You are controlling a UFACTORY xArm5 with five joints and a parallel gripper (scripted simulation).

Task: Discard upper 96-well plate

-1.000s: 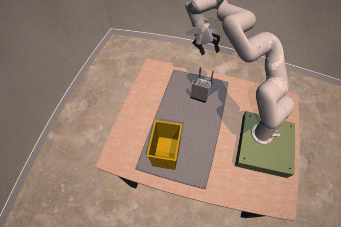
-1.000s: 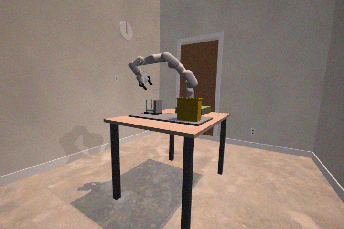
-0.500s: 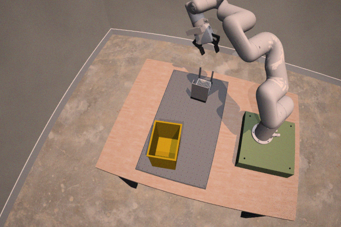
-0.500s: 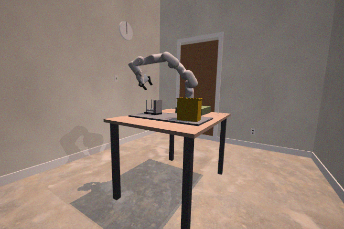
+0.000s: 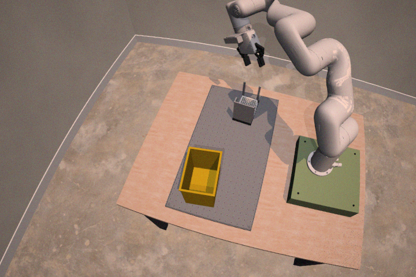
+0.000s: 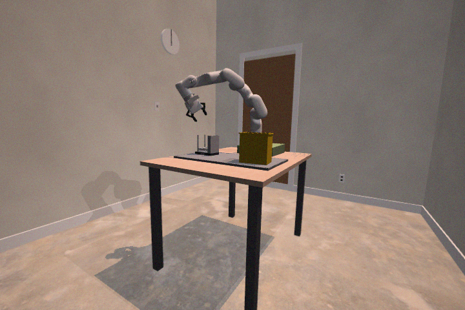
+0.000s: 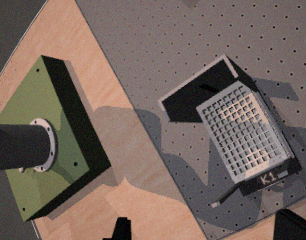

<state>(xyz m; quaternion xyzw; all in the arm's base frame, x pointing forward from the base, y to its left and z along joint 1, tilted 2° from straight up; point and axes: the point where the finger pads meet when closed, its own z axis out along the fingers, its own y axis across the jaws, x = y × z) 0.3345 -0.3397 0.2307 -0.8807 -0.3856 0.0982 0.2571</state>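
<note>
My hand is 1 cm short of the 96-well plate, 7 cm to the right of it and 24 cm above it. Also, from my hand: yellow plastics bin W1: 17 cm ahead, 48 cm to the left, 19 cm below.
</note>
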